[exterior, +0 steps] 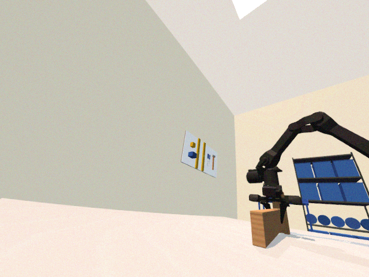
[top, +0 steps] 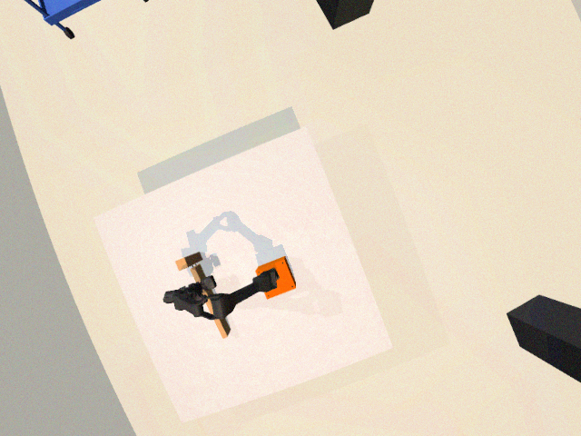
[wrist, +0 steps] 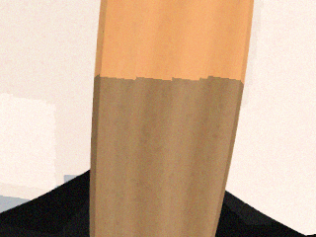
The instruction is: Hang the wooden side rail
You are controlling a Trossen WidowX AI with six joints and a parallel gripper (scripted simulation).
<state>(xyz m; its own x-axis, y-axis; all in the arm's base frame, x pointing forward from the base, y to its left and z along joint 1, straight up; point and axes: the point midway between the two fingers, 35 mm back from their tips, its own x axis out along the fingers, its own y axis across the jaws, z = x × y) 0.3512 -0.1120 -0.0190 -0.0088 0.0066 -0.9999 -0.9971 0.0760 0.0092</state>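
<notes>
The wooden headboard post is 14 cm to the right of my gripper tip, 4 cm above it and 1 cm behind it.
</notes>
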